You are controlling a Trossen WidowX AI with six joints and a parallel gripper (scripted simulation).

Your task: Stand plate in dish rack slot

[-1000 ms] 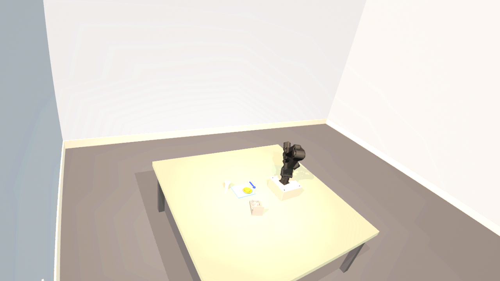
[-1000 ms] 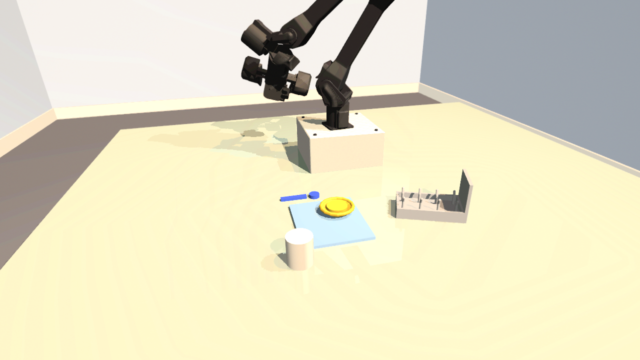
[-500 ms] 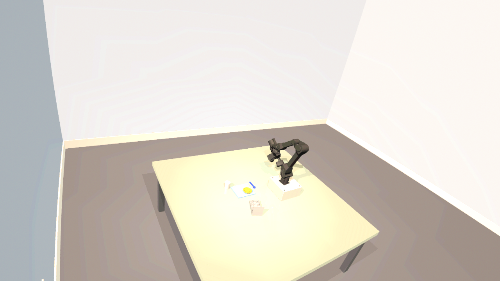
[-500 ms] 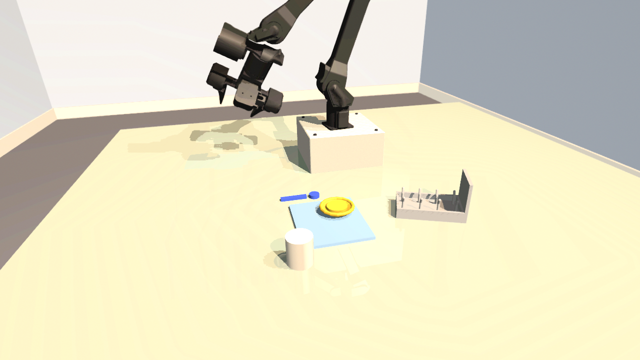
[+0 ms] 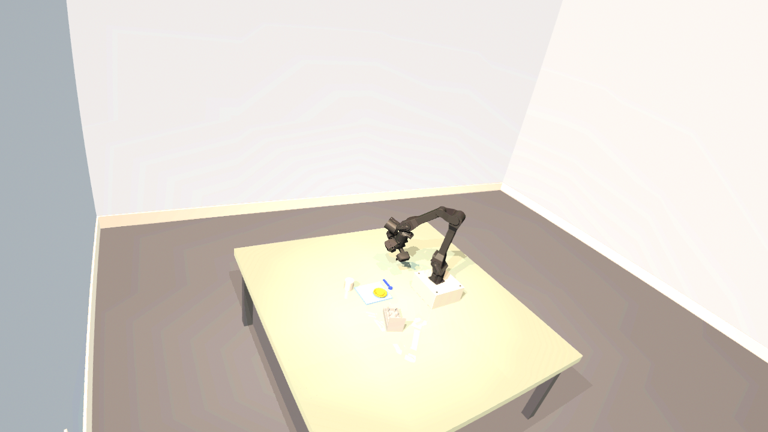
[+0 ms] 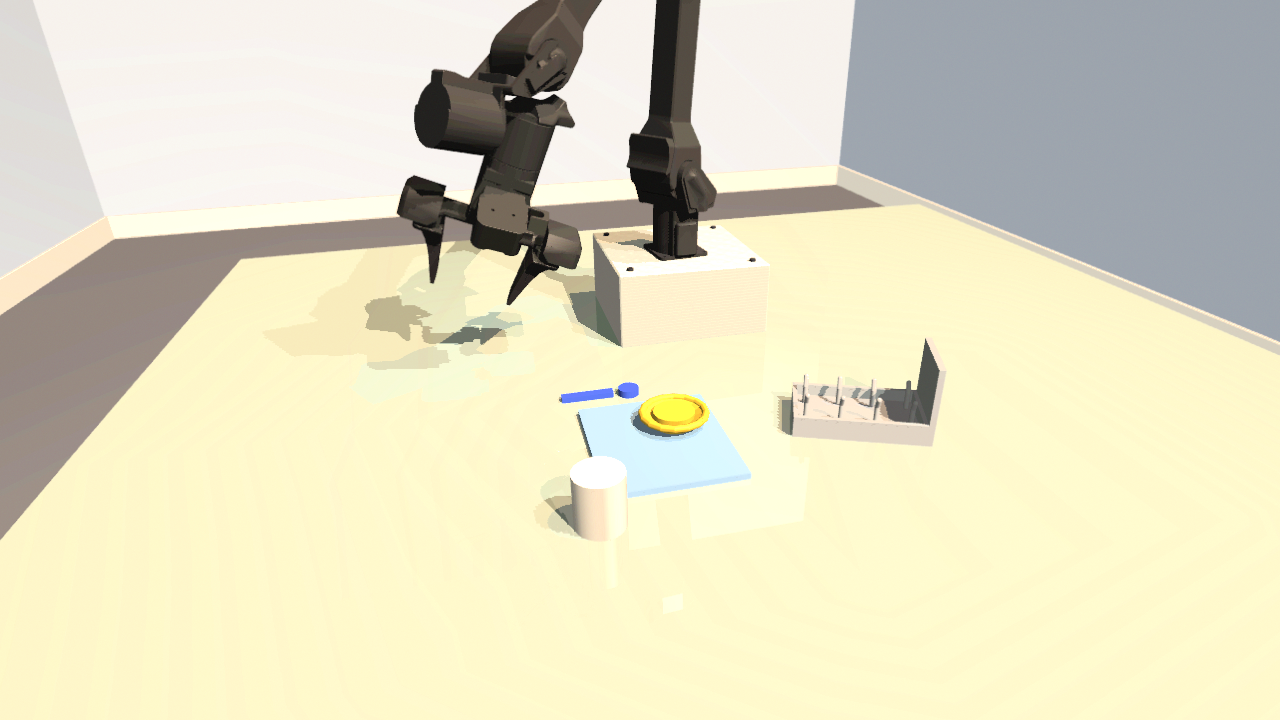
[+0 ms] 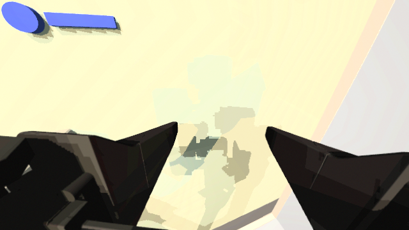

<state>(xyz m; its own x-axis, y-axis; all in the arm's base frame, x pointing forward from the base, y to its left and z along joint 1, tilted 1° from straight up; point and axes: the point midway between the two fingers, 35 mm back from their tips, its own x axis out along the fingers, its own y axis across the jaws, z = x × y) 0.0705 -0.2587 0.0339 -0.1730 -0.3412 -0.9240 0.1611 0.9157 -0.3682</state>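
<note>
Right now the yellow plate is 200 mm ahead of my gripper tip, 160 mm to the left of it and 80 mm below it. From my gripper tip the other things lie so: light blue mat (220 mm ahead, 130 mm to the left, 90 mm below); blue spoon (110 mm ahead, 120 mm to the left, 90 mm below); cream cylindrical cup (310 mm ahead, 40 mm to the left, 70 mm below).
</note>
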